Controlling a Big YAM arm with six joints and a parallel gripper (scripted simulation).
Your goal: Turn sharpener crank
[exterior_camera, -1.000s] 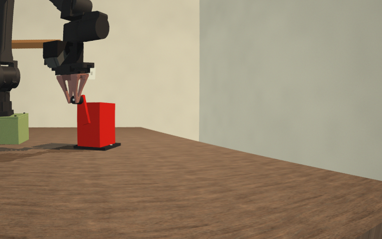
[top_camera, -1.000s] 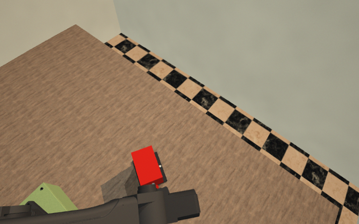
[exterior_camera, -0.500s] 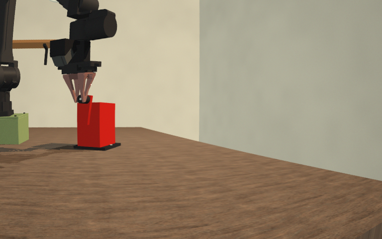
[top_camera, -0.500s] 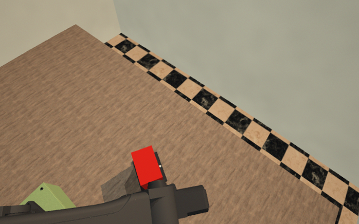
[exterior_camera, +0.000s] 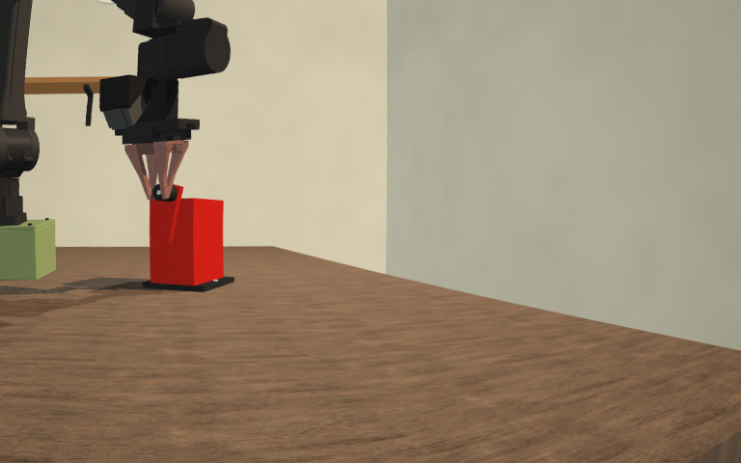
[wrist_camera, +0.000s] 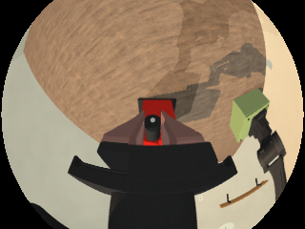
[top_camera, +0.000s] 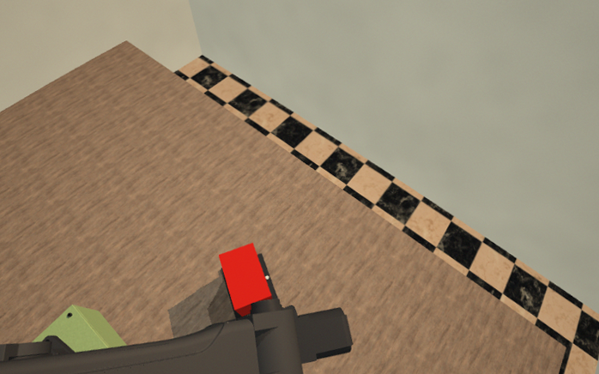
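Right now my hand is 1 cm short of the black knob and 2 cm to the right of it. From my hand the other things lie so: crank 1 cm ahead, 2 cm to the left, 1 cm below.
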